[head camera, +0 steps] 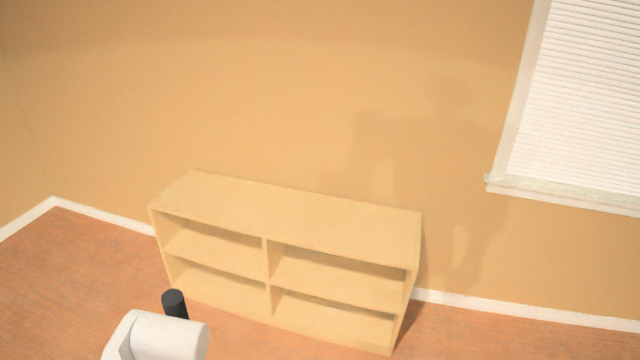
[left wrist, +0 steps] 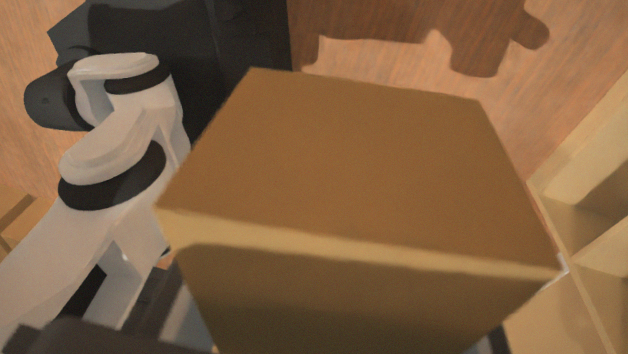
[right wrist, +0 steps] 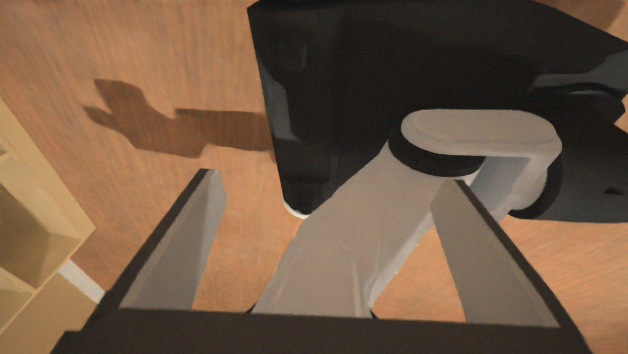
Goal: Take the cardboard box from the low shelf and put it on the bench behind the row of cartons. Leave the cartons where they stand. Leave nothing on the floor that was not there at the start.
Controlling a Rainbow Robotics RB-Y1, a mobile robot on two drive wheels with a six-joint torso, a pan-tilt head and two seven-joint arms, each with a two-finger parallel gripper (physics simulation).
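Frame: origin at the robot's base, x ahead, y left, z up, level; centimetres.
Seen in the pictures: left gripper, fingertip midpoint: point(left wrist: 342, 195); right gripper, fingertip midpoint: point(right wrist: 329, 188).
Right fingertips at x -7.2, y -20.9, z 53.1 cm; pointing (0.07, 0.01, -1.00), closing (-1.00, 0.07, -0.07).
Note:
Pixels of each thing's top centre, then the offset from my right fingertips to it. "*": a spot on its surface instead. Level surfaces: height alone.
- brown cardboard box, surface spot: point(left wrist: 350, 165) * dx +34.1, dy +47.5, dz +27.8 cm
- wooden floor, surface height: dz -53.0 cm
- window, surface spot: point(head camera: 575, 100) * dx +116.1, dy -81.2, dz +68.3 cm
The brown cardboard box point(left wrist: 350, 165) fills the middle of the left wrist view. My left gripper point(left wrist: 335, 325) is shut on it; the box hides most of the fingers. Part of my left arm point(head camera: 167, 335) shows at the bottom left of the head view, but the box does not show there. My right gripper point(right wrist: 329, 188) is open, with no object between its fingers. The low shelf point(head camera: 300, 200) point(left wrist: 590, 150) point(right wrist: 40, 170) is a pale wooden unit against the wall, with bare compartments in the head view. The bench and the row of cartons cannot be made out in the head view.
The wooden floor point(head camera: 75, 260) point(left wrist: 390, 57) point(right wrist: 230, 250) lies around the shelf and my dark base point(right wrist: 320, 115). A tan boxy shape point(left wrist: 22, 225) is partly visible at the left wrist view's left edge. A window point(head camera: 575, 100) is in the wall at the right.

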